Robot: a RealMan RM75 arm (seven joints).
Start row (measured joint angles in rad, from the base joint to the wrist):
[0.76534 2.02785 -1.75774 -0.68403 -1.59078 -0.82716 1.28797]
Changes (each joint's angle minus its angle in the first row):
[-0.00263 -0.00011 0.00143 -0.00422 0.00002 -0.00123 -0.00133]
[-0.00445 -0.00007 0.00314 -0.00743 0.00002 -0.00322 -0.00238]
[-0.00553 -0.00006 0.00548 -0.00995 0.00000 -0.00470 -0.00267]
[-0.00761 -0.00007 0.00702 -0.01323 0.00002 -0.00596 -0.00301]
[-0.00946 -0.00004 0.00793 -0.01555 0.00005 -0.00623 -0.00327]
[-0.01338 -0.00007 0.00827 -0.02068 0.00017 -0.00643 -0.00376]
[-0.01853 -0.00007 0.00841 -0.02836 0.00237 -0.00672 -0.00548]
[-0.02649 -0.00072 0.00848 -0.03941 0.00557 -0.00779 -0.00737]
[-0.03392 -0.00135 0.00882 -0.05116 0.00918 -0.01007 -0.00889]
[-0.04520 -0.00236 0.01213 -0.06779 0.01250 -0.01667 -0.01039]
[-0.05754 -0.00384 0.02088 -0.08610 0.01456 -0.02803 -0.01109]
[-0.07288 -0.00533 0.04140 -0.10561 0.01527 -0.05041 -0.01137]
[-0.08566 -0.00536 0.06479 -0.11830 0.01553 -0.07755 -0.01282]
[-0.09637 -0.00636 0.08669 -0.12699 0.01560 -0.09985 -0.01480]
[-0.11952 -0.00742 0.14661 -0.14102 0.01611 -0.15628 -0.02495]
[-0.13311 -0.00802 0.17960 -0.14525 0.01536 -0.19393 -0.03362]
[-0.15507 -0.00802 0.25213 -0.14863 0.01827 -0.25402 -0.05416]
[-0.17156 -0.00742 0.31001 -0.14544 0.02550 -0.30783 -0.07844]
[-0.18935 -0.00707 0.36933 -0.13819 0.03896 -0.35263 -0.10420]
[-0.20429 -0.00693 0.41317 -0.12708 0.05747 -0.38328 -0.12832]
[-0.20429 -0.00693 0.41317 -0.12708 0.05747 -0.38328 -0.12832]
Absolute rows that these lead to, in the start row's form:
[0.76271 2.02774 -1.75631 -0.68825 -1.59076 -0.82839 1.28664]
[0.76089 2.02778 -1.75460 -0.69146 -1.59076 -0.83038 1.28559]
[0.75981 2.02779 -1.75226 -0.69398 -1.59078 -0.83186 1.28530]
[0.75773 2.02778 -1.75072 -0.69726 -1.59076 -0.83312 1.28496]
[0.75588 2.02781 -1.74981 -0.69958 -1.59073 -0.83339 1.28470]
[0.75196 2.02778 -1.74947 -0.70471 -1.59061 -0.83359 1.28421]
[0.74681 2.02778 -1.74933 -0.71239 -1.58841 -0.83388 1.28249]
[0.73885 2.02713 -1.74926 -0.72344 -1.58521 -0.83495 1.28060]
[0.73142 2.02650 -1.74892 -0.73519 -1.58160 -0.83723 1.27908]
[0.72014 2.02549 -1.74561 -0.75182 -1.57828 -0.84383 1.27758]
[0.70780 2.02401 -1.73686 -0.77013 -1.57622 -0.85519 1.27688]
[0.69246 2.02252 -1.71634 -0.78964 -1.57551 -0.87757 1.27660]
[0.67968 2.02249 -1.69295 -0.80233 -1.57525 -0.90471 1.27515]
[0.66897 2.02149 -1.67105 -0.81102 -1.57518 -0.92701 1.27317]
[0.64582 2.02043 -1.61113 -0.82505 -1.57467 -0.98344 1.26302]
[0.63223 2.01983 -1.57814 -0.82928 -1.57542 -1.02109 1.25435]
[0.61027 2.01983 -1.50561 -0.83266 -1.57251 -1.08118 1.23381]
[0.59378 2.02043 -1.44773 -0.82947 -1.56528 -1.13499 1.20953]
[0.57599 2.02078 -1.38841 -0.82222 -1.55182 -1.17979 1.18377]
[0.56105 2.02092 -1.34457 -0.81111 -1.53331 -1.21044 1.15965]
[0.56105 2.02092 -1.34457 -0.81111 -1.53331 -1.21044 1.15965]

